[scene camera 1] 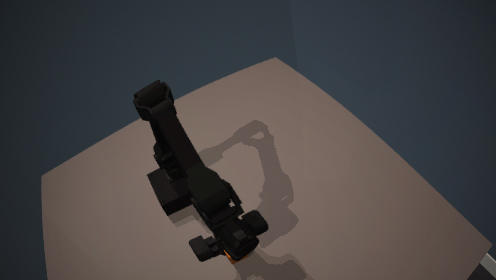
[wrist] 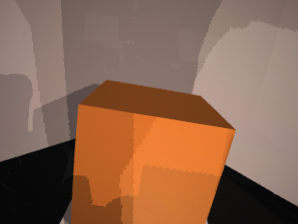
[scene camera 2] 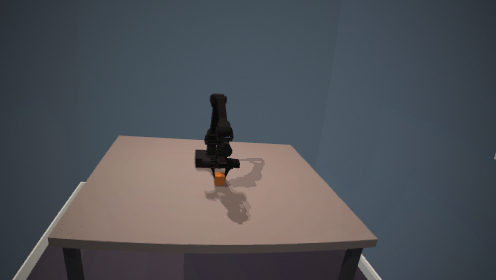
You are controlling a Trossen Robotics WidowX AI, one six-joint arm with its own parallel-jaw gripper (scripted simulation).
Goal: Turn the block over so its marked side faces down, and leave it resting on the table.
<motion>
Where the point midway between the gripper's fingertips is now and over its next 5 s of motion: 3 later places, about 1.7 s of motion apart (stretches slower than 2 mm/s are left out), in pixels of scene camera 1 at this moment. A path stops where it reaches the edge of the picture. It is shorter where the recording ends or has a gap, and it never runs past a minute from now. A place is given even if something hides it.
The gripper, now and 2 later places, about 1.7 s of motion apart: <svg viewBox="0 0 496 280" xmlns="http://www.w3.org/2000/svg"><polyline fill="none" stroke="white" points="233,250 240,257 240,258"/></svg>
</motion>
